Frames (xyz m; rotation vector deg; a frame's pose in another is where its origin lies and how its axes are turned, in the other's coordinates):
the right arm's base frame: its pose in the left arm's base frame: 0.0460 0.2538 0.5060 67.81 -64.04 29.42
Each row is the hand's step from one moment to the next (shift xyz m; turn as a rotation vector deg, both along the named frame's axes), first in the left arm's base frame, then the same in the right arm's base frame.
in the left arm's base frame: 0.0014 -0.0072 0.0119 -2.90 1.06 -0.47
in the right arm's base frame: 0.0127 0.0018 0.0056 -1.84 2.51 0.24
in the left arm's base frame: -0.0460 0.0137 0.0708 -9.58 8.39 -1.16
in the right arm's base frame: 0.0408 0.0750 0.0041 -6.78 10.20 -3.66
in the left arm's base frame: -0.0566 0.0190 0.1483 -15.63 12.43 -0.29
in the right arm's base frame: 0.1040 0.1214 0.0011 -9.37 16.95 -4.87
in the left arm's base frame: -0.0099 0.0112 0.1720 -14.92 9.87 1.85
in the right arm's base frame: 0.1458 0.0917 -0.0118 -6.63 16.46 -2.90
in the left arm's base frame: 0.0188 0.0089 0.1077 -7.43 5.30 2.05
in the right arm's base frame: 0.1012 0.0377 -0.0194 -2.39 8.86 -1.83
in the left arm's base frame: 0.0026 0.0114 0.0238 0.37 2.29 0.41
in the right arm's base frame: 0.0197 0.0129 -0.0122 0.02 0.69 -2.25
